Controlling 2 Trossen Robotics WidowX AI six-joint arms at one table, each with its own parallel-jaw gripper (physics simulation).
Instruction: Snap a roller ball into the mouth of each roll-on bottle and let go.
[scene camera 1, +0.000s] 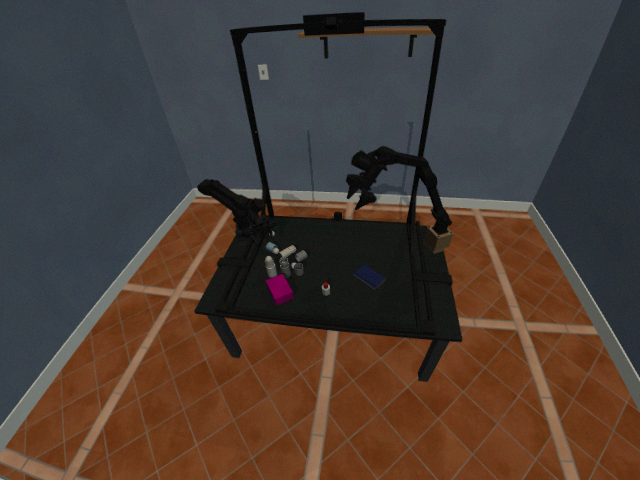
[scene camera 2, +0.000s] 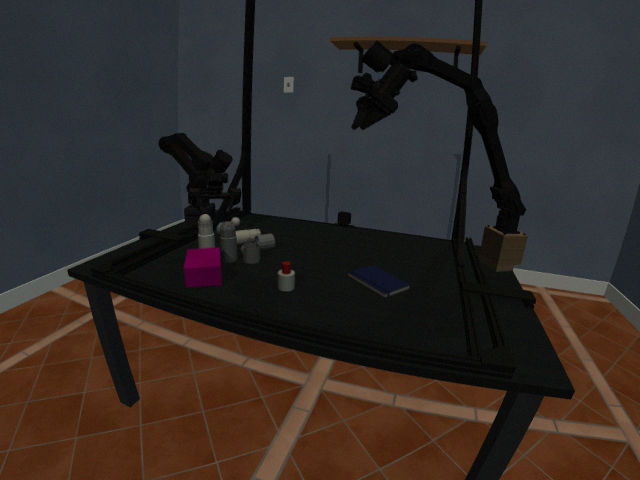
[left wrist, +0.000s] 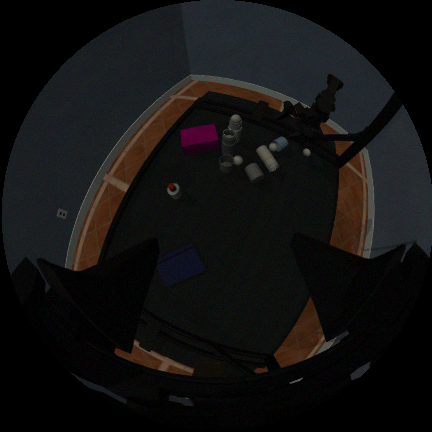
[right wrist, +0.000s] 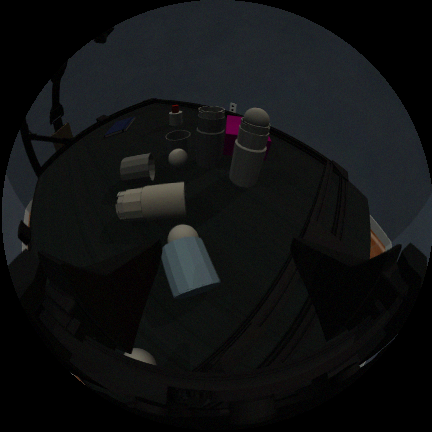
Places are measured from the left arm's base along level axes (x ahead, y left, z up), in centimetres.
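Pixels of known places: left gripper, fingertip midpoint: (scene camera 1: 351, 204) (scene camera 2: 356, 128) (left wrist: 226, 243); right gripper, fingertip midpoint: (scene camera 1: 265, 241) (scene camera 2: 215, 214) (left wrist: 280, 128) (right wrist: 228, 246); left arm's base, origin of the base link: (scene camera 1: 440, 230) (scene camera 2: 506, 230) (right wrist: 58, 128); right arm's base, origin of the base link: (scene camera 1: 243, 226) (left wrist: 311, 123).
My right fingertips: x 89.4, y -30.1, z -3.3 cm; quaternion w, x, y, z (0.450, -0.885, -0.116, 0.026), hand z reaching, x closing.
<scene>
For each thing: its top centre in the pictures, then the offset to it from my right fingertips.
- ball, middle of its top: (right wrist: 258, 107) (scene camera 2: 204, 214) dz +4.5, dx +0.6, dy +17.0 cm
- grey bottle, middle of its top: (right wrist: 211, 108) (scene camera 2: 227, 223) (left wrist: 229, 132) (scene camera 1: 283, 259) dz +2.5, dx -6.3, dy +19.8 cm
- light-blue cap, middle of its top: (right wrist: 185, 262) (left wrist: 281, 139) dz -3.6, dx -3.0, dy -0.7 cm
- grey cap, middle of its top: (right wrist: 134, 157) (scene camera 2: 264, 234) (left wrist: 255, 169) (scene camera 1: 300, 252) dz -3.6, dx -16.6, dy +12.0 cm
- clear cup, middle of its top: (right wrist: 177, 134) (scene camera 2: 251, 245) (left wrist: 226, 159) (scene camera 1: 298, 266) dz -3.7, dx -12.8, dy +20.9 cm
- magenta box, middle of its top: (right wrist: 246, 125) (scene camera 2: 202, 257) (left wrist: 198, 133) (scene camera 1: 278, 286) dz -3.3, dx -0.6, dy +30.2 cm
- red-topped white bottle, middle of its top: (scene camera 2: 286, 263) (left wrist: 170, 185) (right wrist: 174, 104) (scene camera 1: 325, 283) dz -1.9, dx -21.6, dy +38.0 cm
- blue book, middle of its top: (scene camera 2: 378, 278) (left wrist: 177, 265) (right wrist: 119, 124) (scene camera 1: 369, 275) dz -7.1, dx -45.0, dy +37.2 cm
A white bottle (scene camera 1: 270, 269) (scene camera 2: 206, 240) (right wrist: 246, 165) stands with a ball (scene camera 2: 205, 218) (right wrist: 256, 117) in its mouth. A grey bottle (scene camera 1: 285, 268) (scene camera 2: 228, 248) (right wrist: 210, 147) stands open-mouthed beside it. A white bottle (scene camera 1: 287, 251) (left wrist: 267, 158) (right wrist: 162, 200) lies on its side. Loose balls are one (left wrist: 238, 160) (right wrist: 178, 157) by a clear cup, one (left wrist: 273, 147) (right wrist: 183, 233) at the blue cap's end, and one (scene camera 1: 272, 233) (left wrist: 306, 152) (right wrist: 140, 356) near the right arm. My right gripper (right wrist: 228, 246) is open and empty, low behind the blue cap. My left gripper (scene camera 1: 353, 202) (left wrist: 226, 243) is open and empty, high above the table.
A light-blue cap (left wrist: 280, 143) (right wrist: 190, 267) and a grey cap (left wrist: 254, 172) (right wrist: 136, 167) lie down; a clear cup (scene camera 1: 298, 269) (left wrist: 226, 164) stands. A magenta box (scene camera 1: 279, 289) (scene camera 2: 203, 268), a red-topped white bottle (scene camera 1: 325, 289) (scene camera 2: 286, 280) and a blue book (scene camera 1: 369, 276) (scene camera 2: 378, 279) are farther off.
</scene>
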